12 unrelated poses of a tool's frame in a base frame.
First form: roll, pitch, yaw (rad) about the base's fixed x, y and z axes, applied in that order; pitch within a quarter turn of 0, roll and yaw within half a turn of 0; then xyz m.
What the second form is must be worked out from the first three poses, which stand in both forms.
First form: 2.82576 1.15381 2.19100 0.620 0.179 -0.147
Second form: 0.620 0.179 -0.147 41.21 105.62 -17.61
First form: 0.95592 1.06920 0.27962 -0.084 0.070 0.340
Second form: -0.084 0.070 0.340 40.58 62.08 -15.50
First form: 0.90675 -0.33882 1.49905 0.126 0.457 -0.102
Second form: 0.126 0.457 -0.102 55.73 24.35 87.43
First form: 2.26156 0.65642 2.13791 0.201 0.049 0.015
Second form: 0.201 0.049 0.015 41.32 115.75 30.21
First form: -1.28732 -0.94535 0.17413 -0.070 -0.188 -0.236
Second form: -0.070 -0.188 -0.236 -63.08 -51.57 -26.49
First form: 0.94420 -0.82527 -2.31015 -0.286 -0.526 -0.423
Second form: -0.286 -0.526 -0.423 -22.00 -72.91 -93.36
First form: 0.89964 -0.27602 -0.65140 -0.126 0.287 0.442
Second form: -0.126 0.287 0.442 44.24 -30.64 -27.47
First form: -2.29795 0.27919 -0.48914 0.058 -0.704 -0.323
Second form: 0.058 -0.704 -0.323 -123.67 39.28 3.58
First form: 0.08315 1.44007 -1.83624 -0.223 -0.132 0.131
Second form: -0.223 -0.132 0.131 77.38 53.54 -87.51
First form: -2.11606 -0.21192 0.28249 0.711 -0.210 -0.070
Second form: 0.711 -0.210 -0.070 -118.07 -24.06 -3.13
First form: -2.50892 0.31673 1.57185 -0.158 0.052 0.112
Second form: -0.158 0.052 0.112 -117.46 -105.90 54.40
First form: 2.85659 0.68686 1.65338 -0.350 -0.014 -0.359
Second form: -0.350 -0.014 -0.359 89.08 107.31 -19.03
